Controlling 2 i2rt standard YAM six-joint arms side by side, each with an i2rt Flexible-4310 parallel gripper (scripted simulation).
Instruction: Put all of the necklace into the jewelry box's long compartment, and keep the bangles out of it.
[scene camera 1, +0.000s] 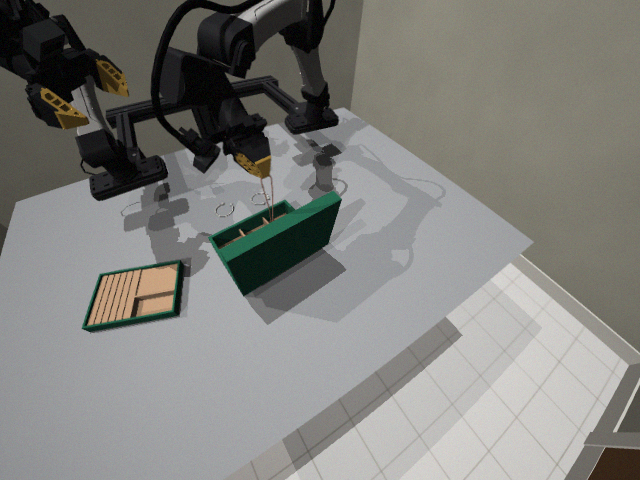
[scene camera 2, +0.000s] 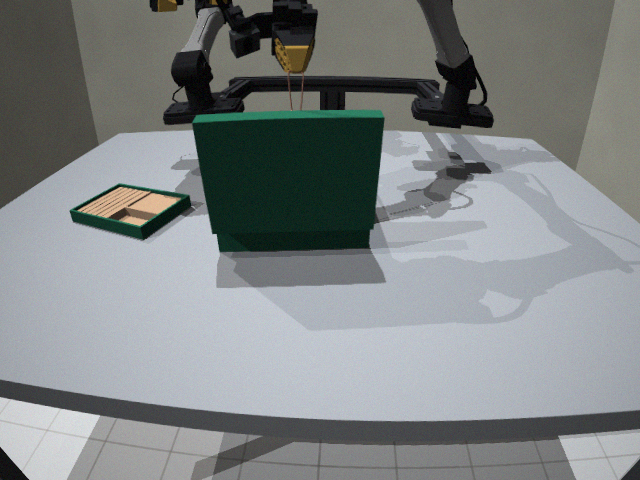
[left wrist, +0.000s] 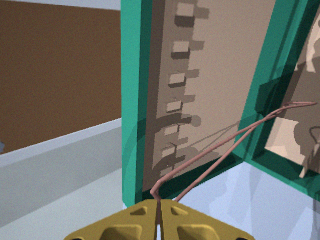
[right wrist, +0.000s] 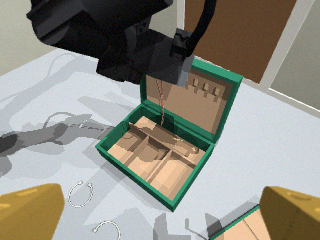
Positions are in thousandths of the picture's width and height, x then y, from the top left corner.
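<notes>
There is a green jewelry box here, at (scene camera 2: 432, 376) and at (scene camera 1: 398, 541). My left gripper appears at (scene camera 1: 416, 370), at (scene camera 2: 465, 151) and at (left wrist: 495, 873), and it can be seen at (right wrist: 483, 240) as well. As for my right gripper, I find it at (scene camera 1: 171, 222) and at (right wrist: 505, 810).
</notes>
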